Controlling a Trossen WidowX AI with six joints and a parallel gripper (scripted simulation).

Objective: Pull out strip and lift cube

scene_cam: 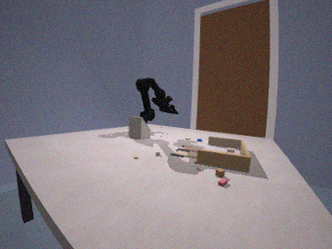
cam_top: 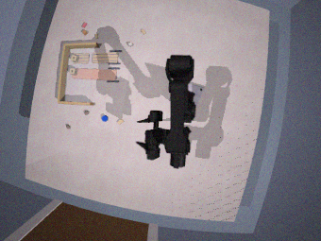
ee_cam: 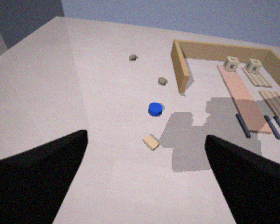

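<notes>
My gripper tip is now 19 cm short of the blue piece, 2 cm to the right of it and 17 cm above it.
</notes>
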